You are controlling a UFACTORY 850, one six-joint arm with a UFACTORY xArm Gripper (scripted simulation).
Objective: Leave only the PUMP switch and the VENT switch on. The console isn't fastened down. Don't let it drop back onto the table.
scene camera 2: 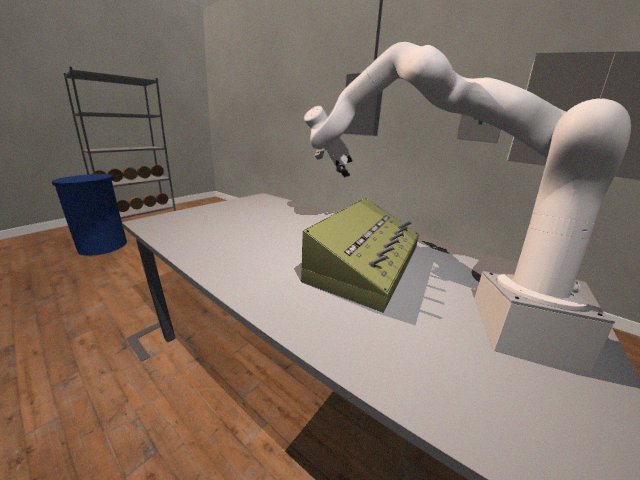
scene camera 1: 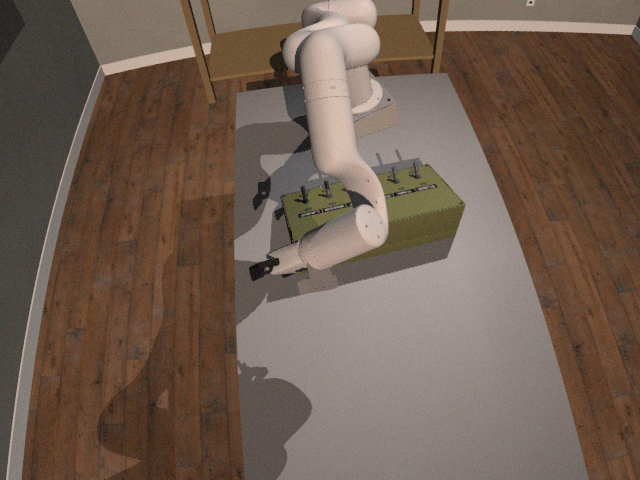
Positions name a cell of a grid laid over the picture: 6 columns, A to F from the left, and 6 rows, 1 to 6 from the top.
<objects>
An olive console shows in scene camera 2 (D4) and in scene camera 1 (D3).
</objects>
